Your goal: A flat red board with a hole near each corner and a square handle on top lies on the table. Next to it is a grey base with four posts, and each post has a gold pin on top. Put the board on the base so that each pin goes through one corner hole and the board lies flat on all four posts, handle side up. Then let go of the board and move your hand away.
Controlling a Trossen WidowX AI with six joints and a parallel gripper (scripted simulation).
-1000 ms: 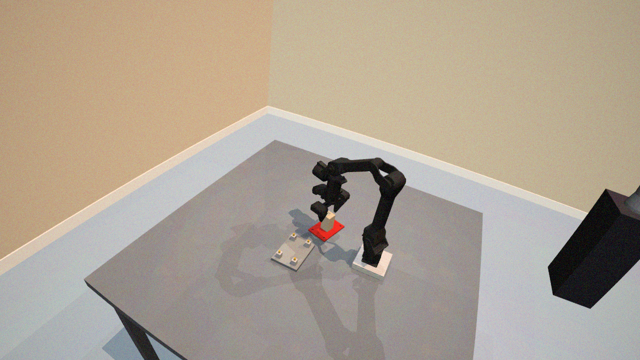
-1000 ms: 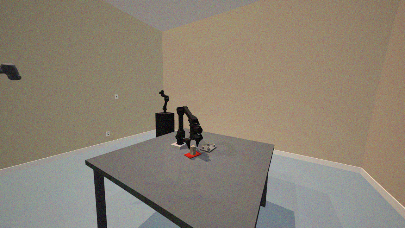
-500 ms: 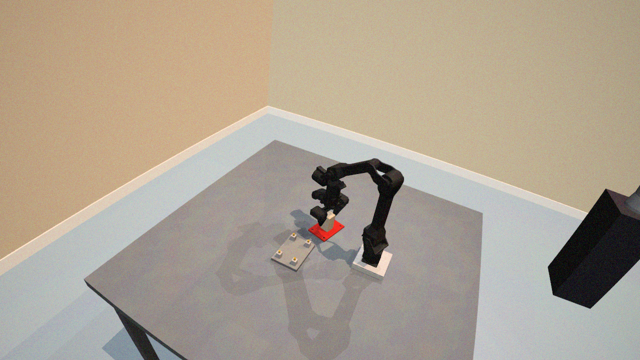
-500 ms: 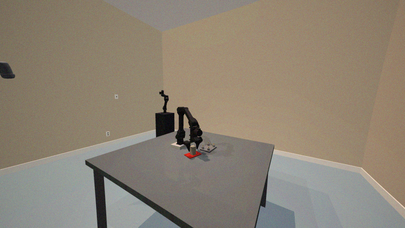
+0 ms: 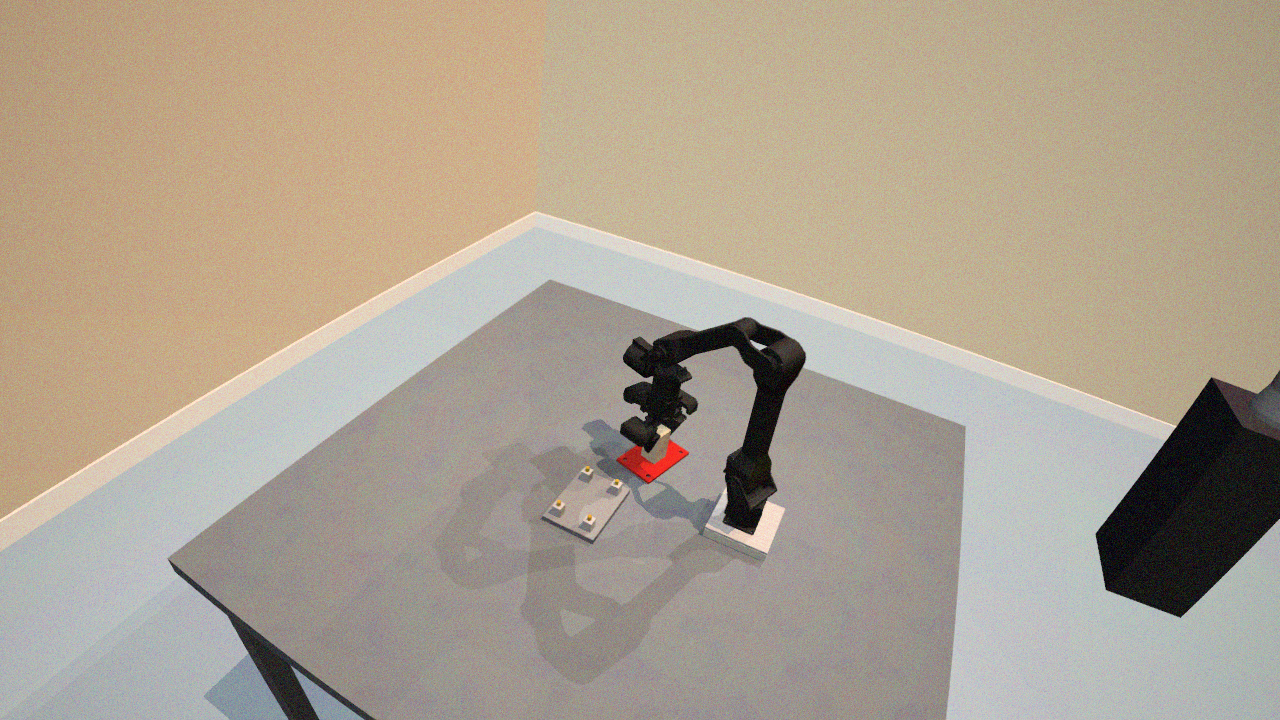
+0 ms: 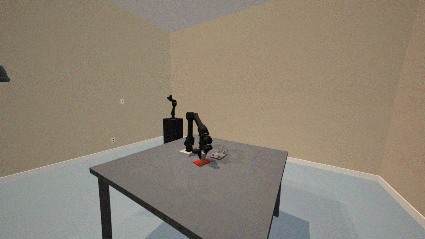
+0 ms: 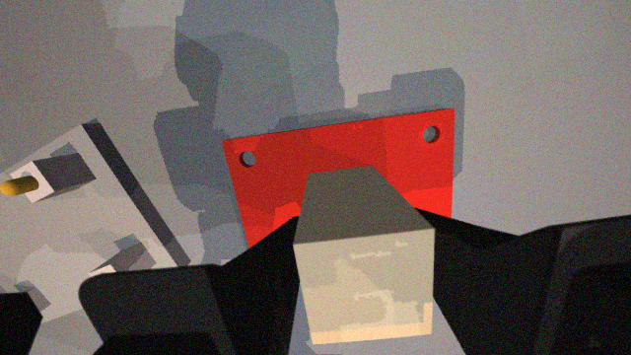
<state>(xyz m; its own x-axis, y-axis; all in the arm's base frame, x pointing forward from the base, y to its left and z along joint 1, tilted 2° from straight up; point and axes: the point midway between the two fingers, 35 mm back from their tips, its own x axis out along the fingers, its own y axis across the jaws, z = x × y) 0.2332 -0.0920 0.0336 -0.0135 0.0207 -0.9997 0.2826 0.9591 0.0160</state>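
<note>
Now: the grey base 50 mm ahead of my gripper tip, 200 mm to the left of it and 30 mm below it. The rest, counted from my gripper tip: red board 10 mm below.
</note>
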